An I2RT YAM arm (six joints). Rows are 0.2 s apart.
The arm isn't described. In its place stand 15 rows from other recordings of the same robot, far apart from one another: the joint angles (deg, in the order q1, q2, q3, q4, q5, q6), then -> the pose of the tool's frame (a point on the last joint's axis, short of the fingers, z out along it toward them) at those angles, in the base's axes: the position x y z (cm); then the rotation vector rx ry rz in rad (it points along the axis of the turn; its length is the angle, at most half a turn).
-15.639 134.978 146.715 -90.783 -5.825 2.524 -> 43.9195 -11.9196 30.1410 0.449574 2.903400 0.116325
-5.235 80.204 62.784 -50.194 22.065 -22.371 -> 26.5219 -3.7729 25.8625 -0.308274 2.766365 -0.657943
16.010 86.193 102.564 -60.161 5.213 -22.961 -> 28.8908 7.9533 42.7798 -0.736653 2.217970 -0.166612
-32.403 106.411 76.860 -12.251 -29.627 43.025 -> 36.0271 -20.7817 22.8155 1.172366 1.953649 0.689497
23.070 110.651 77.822 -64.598 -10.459 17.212 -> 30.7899 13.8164 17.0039 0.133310 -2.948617 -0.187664
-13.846 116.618 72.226 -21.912 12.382 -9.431 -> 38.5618 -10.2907 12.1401 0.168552 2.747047 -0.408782
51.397 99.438 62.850 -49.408 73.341 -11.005 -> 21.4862 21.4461 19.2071 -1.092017 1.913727 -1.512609
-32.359 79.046 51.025 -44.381 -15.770 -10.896 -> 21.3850 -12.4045 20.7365 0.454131 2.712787 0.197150
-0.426 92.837 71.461 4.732 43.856 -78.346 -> 37.8381 -2.7479 31.5203 -0.806341 1.968990 -1.597298
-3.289 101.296 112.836 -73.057 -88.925 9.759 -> 33.6854 1.6295 41.4557 -0.267989 2.045718 1.990351
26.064 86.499 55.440 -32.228 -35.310 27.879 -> 25.2395 14.6357 20.9955 -0.167363 2.805414 1.096706
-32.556 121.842 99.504 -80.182 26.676 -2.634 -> 31.6545 -22.1059 19.6857 -0.640260 -2.672789 0.529822
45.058 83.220 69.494 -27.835 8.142 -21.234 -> 23.1599 22.4932 30.3336 -1.188995 1.954608 0.053071
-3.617 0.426 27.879 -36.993 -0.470 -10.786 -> 5.3748 -0.3105 26.3493 -0.114848 1.736781 -0.177503
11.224 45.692 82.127 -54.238 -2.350 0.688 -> 9.9165 2.1167 46.2697 -0.201146 1.874484 0.181080
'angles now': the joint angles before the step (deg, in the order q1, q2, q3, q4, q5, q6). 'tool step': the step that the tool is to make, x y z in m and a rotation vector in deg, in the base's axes. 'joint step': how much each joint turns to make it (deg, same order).
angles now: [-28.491 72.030 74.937 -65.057 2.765 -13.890]
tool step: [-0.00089 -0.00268 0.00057 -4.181 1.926 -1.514]
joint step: [0.045 -0.001 -0.001 0.370 4.787 -0.786]
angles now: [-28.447 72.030 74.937 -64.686 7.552 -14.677]
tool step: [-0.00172 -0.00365 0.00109 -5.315 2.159 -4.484]
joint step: [0.087 0.000 -0.001 0.373 7.190 1.332]
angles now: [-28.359 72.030 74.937 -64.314 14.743 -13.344]
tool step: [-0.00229 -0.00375 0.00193 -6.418 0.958 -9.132]
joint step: [0.348 0.043 -0.001 0.307 9.922 5.704]
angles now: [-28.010 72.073 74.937 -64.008 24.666 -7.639]
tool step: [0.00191 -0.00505 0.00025 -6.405 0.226 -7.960]
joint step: [0.329 0.852 0.000 1.158 9.071 5.093]
